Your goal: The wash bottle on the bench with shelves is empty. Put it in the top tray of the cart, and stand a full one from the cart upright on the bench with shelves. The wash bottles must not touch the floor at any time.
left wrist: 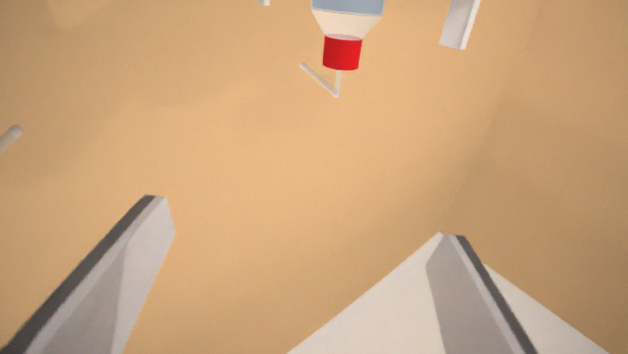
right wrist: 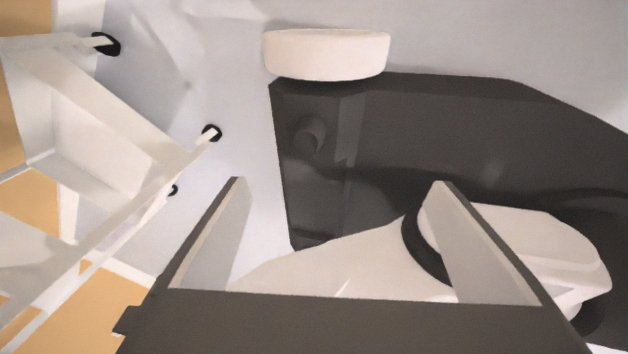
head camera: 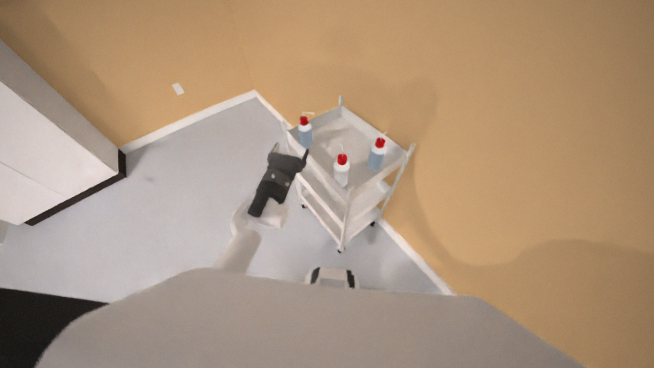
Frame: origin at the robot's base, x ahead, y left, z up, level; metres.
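Where they show: left gripper, between the fingertips: [left wrist: 306, 234] [head camera: 292, 147]; right gripper, between the fingertips: [right wrist: 336, 190].
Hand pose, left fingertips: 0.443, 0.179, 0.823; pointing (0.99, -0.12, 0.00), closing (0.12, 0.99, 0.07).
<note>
Each offset is from my left fingertips to the top centre of the thing, as dx, dy, dz. "spot": to the spot under its first point.
Three red-capped wash bottles stand upright in the top tray of the white cart [head camera: 345, 215] [right wrist: 100, 97]. A full blue one {+0.193, -0.011, +0.015} [head camera: 305, 136] is at the tray's left corner, another full blue one {+0.092, -0.319, +0.015} [head camera: 376, 157] is at the right, and an empty clear one {-0.006, -0.175, +0.015} [head camera: 341, 173] is at the near corner. In the left wrist view a blue-filled bottle {spot: +0.171, -0.002, -0.029} [left wrist: 342, 52] shows upside down at the top, beyond the fingers. My left gripper [head camera: 291, 148] [left wrist: 306, 234] is open and empty, beside the cart's left side. My right gripper [right wrist: 336, 190] is open and empty, near my base. The bench with shelves is not recognisable.
A large white cabinet-like block [head camera: 45, 145] with a dark foot stands at the left. The cart's corner post {spot: +0.191, +0.090, -0.060} [left wrist: 460, 24] rises near the bottle. An orange wall [head camera: 525, 125] runs behind the cart. My dark base [right wrist: 425, 130] fills much of the right wrist view.
</note>
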